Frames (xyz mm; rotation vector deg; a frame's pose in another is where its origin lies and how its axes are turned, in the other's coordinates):
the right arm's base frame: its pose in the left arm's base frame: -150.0 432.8 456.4 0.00 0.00 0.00
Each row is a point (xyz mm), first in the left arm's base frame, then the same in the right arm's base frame.
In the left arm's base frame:
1: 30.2 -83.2 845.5
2: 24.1 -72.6 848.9
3: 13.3 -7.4 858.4
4: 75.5 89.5 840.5
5: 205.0 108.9 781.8
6: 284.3 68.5 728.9
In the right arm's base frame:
1: 180.2 -516.0 389.1
2: 174.1 -505.4 392.5
3: 163.3 -440.2 402.0
4: 225.5 -343.3 384.1
5: 355.0 -323.9 325.4
6: 434.3 -364.3 272.5

